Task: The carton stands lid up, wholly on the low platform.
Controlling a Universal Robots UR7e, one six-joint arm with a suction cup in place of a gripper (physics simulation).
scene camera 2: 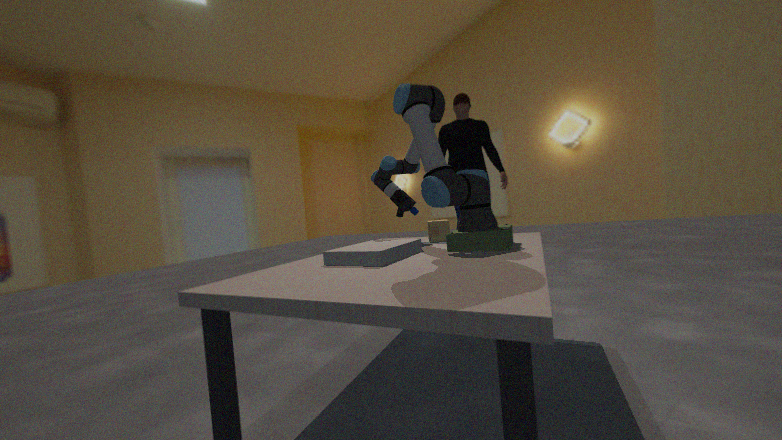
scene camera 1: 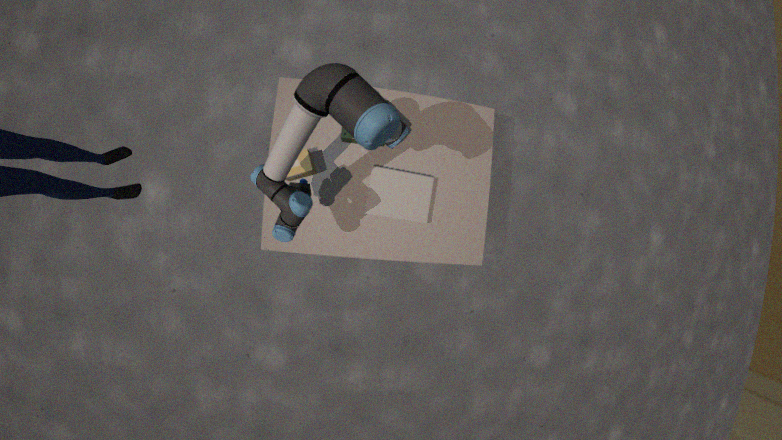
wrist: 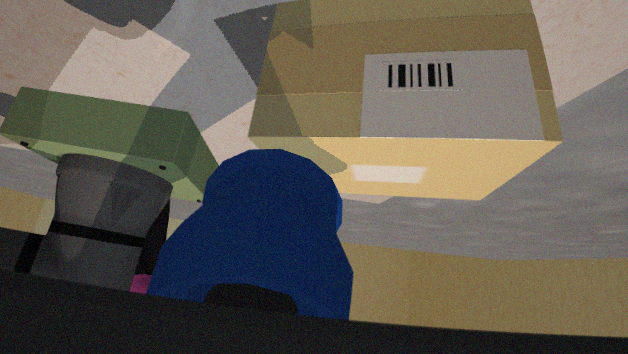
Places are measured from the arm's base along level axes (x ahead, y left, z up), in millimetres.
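Pixels of known places: hand at its tool point: (scene camera 2: 416, 213) (scene camera 1: 303, 182) (wrist: 272, 214); arm's base at its link origin: (scene camera 2: 477, 229) (wrist: 121, 174).
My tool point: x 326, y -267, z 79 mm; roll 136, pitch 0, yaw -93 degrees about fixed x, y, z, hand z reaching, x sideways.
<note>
For each thing: its top centre in the pictures, then the offset to it from my tool point. Level surfaces: height alone.
- tan carton at its top centre: (wrist: 386, 174) (scene camera 1: 294, 163) (scene camera 2: 437, 220) 92 mm back, 60 mm right, 49 mm down
- low grey platform at its top centre: (scene camera 2: 375, 244) (scene camera 1: 399, 195) 36 mm ahead, 449 mm left, 101 mm down
- table at its surface level: 149 mm down
The tan carton (scene camera 1: 305, 164) (scene camera 2: 438, 230) stands on the table top beside the arm's green base (scene camera 1: 346, 136) (scene camera 2: 480, 240), off the low platform. In the wrist view the carton (wrist: 322, 72) fills the upper right, showing a grey label with a barcode and a lit yellow face below it. The low grey platform (scene camera 1: 401, 194) (scene camera 2: 372, 252) lies flat at the table's middle with nothing on it. My blue suction cup (scene camera 1: 304, 181) (scene camera 2: 414, 210) (wrist: 268, 228) hangs in the air close to the carton, not touching it and holding nothing.
The table (scene camera 1: 381, 246) (scene camera 2: 334, 293) has its left edge close to the carton and the arm's wrist. A person (scene camera 2: 470, 141) in black stands behind the table's far end; the feet (scene camera 1: 116, 154) show left of the table.
</note>
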